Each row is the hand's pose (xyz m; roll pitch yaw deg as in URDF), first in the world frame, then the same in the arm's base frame.
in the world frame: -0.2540 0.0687 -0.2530 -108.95 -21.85 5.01
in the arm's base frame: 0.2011 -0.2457 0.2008 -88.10 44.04 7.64
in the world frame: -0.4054 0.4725 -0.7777 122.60 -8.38 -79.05
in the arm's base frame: -0.2711 0.2422 0.2191 58.07 16.87 -86.74
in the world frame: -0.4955 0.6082 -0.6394 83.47 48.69 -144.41
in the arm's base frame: -0.1599 0.3354 0.3759 40.37 -8.56 -164.17
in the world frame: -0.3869 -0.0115 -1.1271 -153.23 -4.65 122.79
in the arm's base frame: -0.6561 -0.1523 -0.0108 -88.07 -42.15 90.58
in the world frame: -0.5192 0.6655 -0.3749 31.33 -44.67 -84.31
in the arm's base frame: 0.0796 0.3327 0.5042 -32.07 -3.84 -56.22
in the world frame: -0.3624 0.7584 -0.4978 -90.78 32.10 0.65
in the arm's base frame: 0.0441 0.4652 0.3324 42.43 75.13 125.32
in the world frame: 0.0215 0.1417 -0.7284 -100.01 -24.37 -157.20
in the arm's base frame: -0.1106 -0.0457 -0.2116 171.41 -58.85 -91.10
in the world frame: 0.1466 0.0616 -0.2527 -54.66 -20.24 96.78
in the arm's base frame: 0.3572 -0.2113 -0.1666 19.94 -23.08 63.15
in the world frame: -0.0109 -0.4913 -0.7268 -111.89 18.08 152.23
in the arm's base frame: -0.2205 -0.6645 -0.2932 -88.50 -47.22 142.95
